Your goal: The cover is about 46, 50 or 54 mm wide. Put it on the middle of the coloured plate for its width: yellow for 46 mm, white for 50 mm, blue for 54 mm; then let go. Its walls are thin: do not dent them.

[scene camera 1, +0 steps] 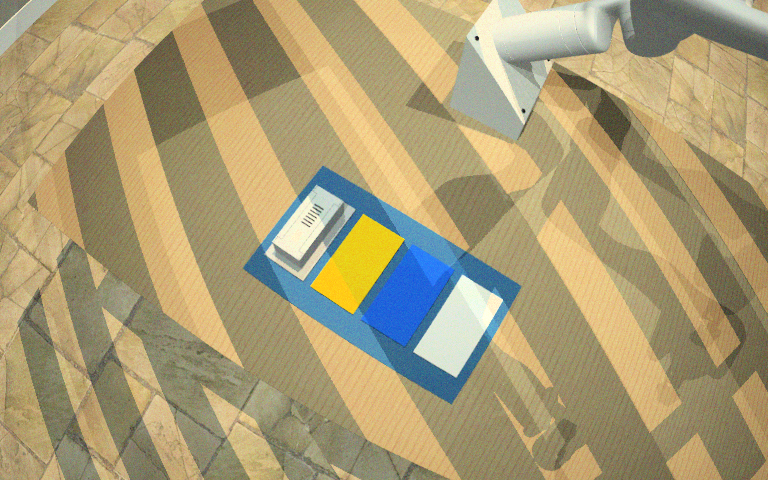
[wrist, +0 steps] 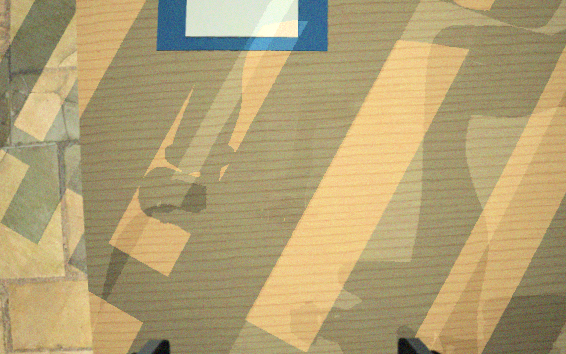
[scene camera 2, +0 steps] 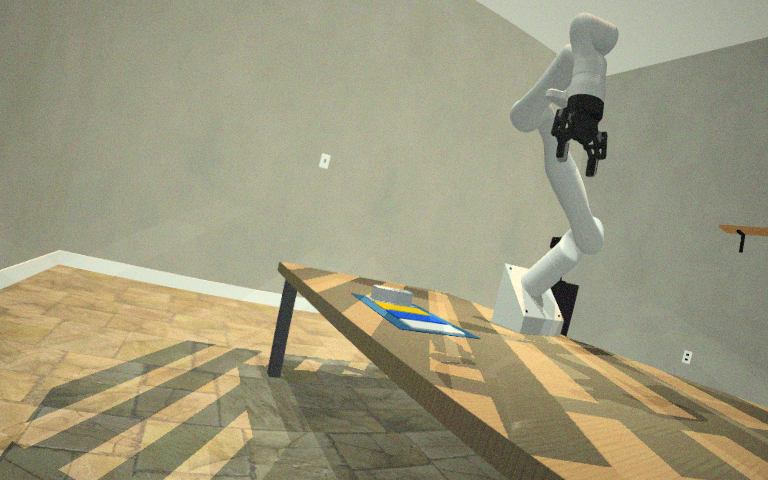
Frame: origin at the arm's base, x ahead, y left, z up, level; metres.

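Seen in the pictures: gripper, fingertip midpoint: [scene camera 2: 576,169]; arm's base, link origin: [scene camera 1: 507,41] [scene camera 2: 530,285].
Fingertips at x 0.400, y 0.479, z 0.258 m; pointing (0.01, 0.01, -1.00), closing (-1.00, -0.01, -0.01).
Note:
Pixels of each thing's top centre, then the offset from my fingertips to it. "*": a spot on its surface instead. Level surfaces: height alone.
- cover, top centre: [scene camera 1: 307,221] [scene camera 2: 393,289] 0.364 m down, 0.058 m ahead, 0.591 m right
- pale plate, surface spot: [scene camera 1: 304,273] * 0.404 m down, 0.122 m ahead, 0.556 m right
- blue mat, surface height: 0.408 m down
- striped wooden table, surface height: 0.410 m down
The cover [scene camera 1: 308,223] [scene camera 2: 390,294] is a light grey box with dark slots in its top. It sits on a pale plate [scene camera 1: 304,273] at one end of the blue mat. The yellow plate [scene camera 1: 357,263] [scene camera 2: 402,308] lies beside it, then the blue plate [scene camera 1: 407,295] [scene camera 2: 408,316], then the white plate [scene camera 1: 457,326] [scene camera 2: 433,326] [wrist: 235,17]. The cover's width cannot be told by eye. My gripper [scene camera 2: 576,164] [wrist: 284,347] is open and empty, pointing down high above the table, well away from the cover. The cover does not show in the wrist view.
The blue mat [scene camera 1: 271,275] [wrist: 172,42] lies flat on the striped wooden table [scene camera 1: 226,203] [scene camera 2: 509,367] [wrist: 280,240]. The arm's base [scene camera 1: 489,84] [scene camera 2: 512,300] stands at the table's far side. Shadows of the arm cross the table. The table's edge and stone floor show at the wrist view's left.

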